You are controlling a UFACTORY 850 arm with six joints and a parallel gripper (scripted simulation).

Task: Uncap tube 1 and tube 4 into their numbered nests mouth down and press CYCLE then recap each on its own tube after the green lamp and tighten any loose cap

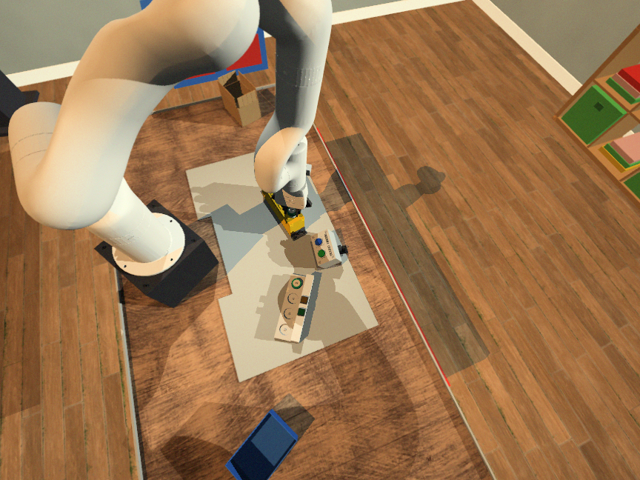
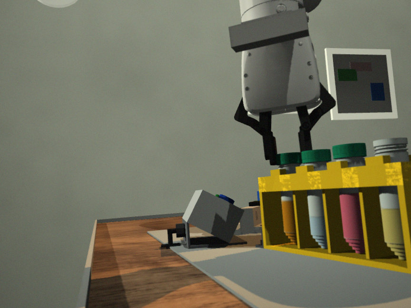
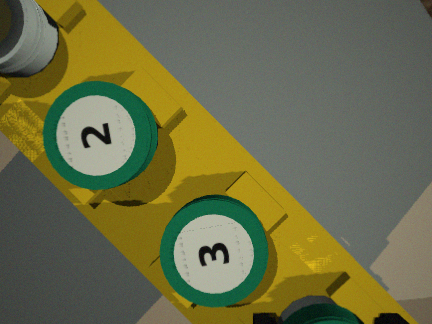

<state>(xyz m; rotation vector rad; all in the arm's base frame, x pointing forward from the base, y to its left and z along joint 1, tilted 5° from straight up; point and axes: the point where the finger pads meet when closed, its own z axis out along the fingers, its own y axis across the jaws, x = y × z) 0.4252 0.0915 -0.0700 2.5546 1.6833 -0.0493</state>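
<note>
Now: hand 10 mm above the green cap. Round my hand: blue cycle key 110 mm to the right, 70 mm ahead, 60 mm below; then grey key housing 130 mm to the right, 90 mm ahead, 80 mm below; then green key 150 mm to the right, 70 mm ahead, 60 mm below.
</note>
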